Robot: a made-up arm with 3 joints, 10 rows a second.
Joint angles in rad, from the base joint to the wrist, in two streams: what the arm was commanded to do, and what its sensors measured. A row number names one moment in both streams.
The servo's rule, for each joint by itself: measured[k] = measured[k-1] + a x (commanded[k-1-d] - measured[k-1]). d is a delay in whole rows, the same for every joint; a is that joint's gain. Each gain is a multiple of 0.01, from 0.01 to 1. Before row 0 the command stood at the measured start. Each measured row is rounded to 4 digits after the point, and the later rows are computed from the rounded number. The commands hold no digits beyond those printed.
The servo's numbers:
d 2
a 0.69 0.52 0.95
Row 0, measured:
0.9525 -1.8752 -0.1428
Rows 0 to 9, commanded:
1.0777 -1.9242 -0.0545
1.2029 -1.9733 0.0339
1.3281 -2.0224 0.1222
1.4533 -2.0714 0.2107
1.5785 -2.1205 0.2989
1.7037 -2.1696 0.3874
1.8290 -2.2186 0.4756
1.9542 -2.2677 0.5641
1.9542 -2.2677 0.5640
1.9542 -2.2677 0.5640
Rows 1 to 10, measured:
0.9525 -1.8752 -0.1428
0.9525 -1.8752 -0.1428
1.0389 -1.9007 -0.0589
1.1521 -1.9385 0.0293
1.2735 -1.9821 0.1176
1.3976 -2.0285 0.2060
1.5224 -2.0763 0.2943
1.6475 -2.1248 0.3827
1.7727 -2.1736 0.4710
1.8979 -2.2225 0.5594

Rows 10 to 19, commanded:
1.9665 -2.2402 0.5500
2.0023 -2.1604 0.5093
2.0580 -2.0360 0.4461
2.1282 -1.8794 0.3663
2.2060 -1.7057 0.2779
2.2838 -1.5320 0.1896
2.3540 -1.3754 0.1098
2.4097 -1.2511 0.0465
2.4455 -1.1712 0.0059
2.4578 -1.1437 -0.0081
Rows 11 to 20, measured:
1.9367 -2.2460 0.5638
1.9488 -2.2573 0.5640
1.9610 -2.2484 0.5507
1.9895 -2.2026 0.5114
2.0368 -2.1160 0.4494
2.0999 -1.9930 0.3705
2.1731 -1.8436 0.2825
2.2495 -1.6816 0.1942
2.3216 -1.5224 0.1140
2.3824 -1.3813 0.0499

